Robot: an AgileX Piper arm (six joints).
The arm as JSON. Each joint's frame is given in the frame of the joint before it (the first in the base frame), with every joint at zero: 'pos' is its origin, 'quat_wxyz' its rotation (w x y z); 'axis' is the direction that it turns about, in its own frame. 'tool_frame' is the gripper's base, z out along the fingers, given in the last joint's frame.
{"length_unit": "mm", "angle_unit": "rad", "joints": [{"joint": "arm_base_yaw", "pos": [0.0, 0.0, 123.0], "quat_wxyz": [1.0, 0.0, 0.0, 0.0], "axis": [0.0, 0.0, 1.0]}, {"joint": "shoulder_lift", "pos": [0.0, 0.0, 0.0], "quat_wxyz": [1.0, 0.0, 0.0, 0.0], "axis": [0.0, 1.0, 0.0]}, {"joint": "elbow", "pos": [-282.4, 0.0, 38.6], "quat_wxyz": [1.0, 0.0, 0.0, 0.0], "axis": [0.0, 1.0, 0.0]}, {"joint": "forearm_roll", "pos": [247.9, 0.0, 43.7], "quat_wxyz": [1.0, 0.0, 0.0, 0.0], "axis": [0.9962, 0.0, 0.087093]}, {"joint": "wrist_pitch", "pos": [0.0, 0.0, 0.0], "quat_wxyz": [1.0, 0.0, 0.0, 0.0], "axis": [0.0, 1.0, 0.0]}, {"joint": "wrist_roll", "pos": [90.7, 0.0, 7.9], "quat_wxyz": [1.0, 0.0, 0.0, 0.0], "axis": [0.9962, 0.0, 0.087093]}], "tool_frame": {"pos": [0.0, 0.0, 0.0], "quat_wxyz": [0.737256, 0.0, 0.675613, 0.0]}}
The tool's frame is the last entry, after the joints.
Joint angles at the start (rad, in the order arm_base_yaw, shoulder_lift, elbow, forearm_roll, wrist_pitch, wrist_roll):
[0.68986, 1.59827, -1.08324, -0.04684, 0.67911, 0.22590]
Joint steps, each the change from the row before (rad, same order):
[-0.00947, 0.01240, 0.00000, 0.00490, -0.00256, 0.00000]
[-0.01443, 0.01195, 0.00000, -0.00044, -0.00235, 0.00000]
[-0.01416, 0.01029, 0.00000, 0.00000, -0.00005, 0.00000]
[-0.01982, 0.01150, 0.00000, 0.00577, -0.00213, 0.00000]
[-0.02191, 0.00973, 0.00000, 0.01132, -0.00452, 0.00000]
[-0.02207, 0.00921, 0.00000, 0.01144, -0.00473, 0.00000]
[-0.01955, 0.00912, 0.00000, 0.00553, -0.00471, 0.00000]
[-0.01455, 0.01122, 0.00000, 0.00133, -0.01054, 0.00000]
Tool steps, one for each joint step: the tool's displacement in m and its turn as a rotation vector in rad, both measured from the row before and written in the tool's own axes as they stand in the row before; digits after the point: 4 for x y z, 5 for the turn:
[-0.0002, -0.0027, 0.0043, 0.00296, 0.00980, 0.01196]
[-0.0005, -0.0046, 0.0042, 0.00825, 0.00851, 0.01233]
[-0.0004, -0.0046, 0.0036, 0.00794, 0.00922, 0.01254]
[-0.0007, -0.0061, 0.0041, 0.00643, 0.00884, 0.02224]
[-0.0011, -0.0064, 0.0034, 0.00297, 0.00528, 0.02867]
[-0.0013, -0.0065, 0.0032, 0.00279, 0.00435, 0.02906]
[-0.0012, -0.0061, 0.0032, 0.00529, 0.00350, 0.02221]
[-0.0014, -0.0046, 0.0039, 0.00498, -0.00035, 0.01435]

